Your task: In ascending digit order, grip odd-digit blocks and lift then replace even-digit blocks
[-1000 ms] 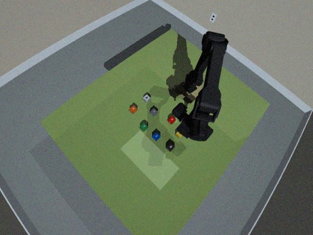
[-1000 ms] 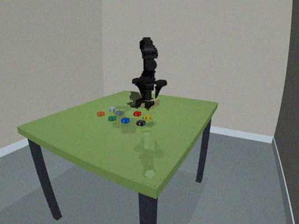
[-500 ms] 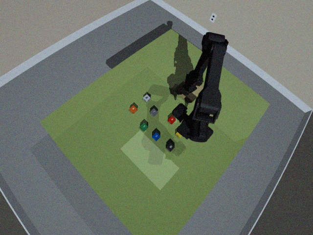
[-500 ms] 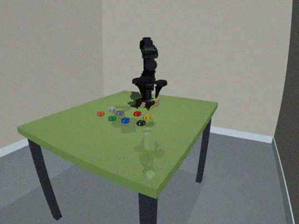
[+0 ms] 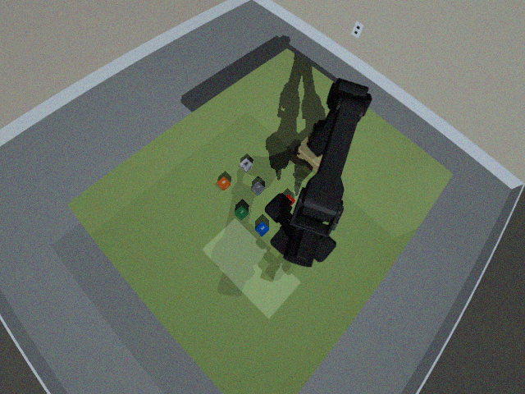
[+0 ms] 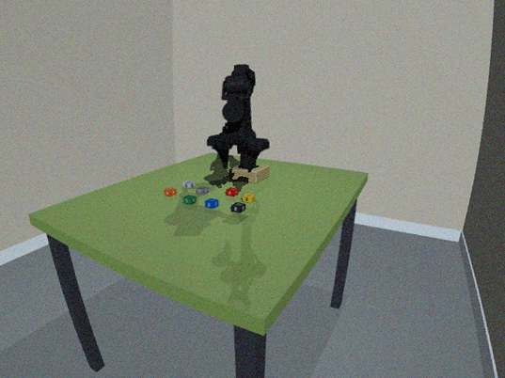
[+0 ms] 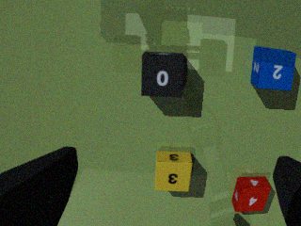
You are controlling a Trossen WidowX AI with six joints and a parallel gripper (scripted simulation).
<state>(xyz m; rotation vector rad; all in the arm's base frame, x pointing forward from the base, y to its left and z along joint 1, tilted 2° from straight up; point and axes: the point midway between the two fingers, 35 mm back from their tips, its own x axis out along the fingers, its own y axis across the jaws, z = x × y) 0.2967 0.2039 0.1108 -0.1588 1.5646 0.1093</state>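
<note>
My gripper tip is now 11 cm above the black block, 1 cm to the right of it and 1 cm short of it. Also, from my gripper tip: red block (11 cm to the right, 11 cm below, 9 cm behind); yellow block (11 cm below, 8 cm behind, 2 cm to the right); blue block (11 cm below, 8 cm to the right, 4 cm ahead).
</note>
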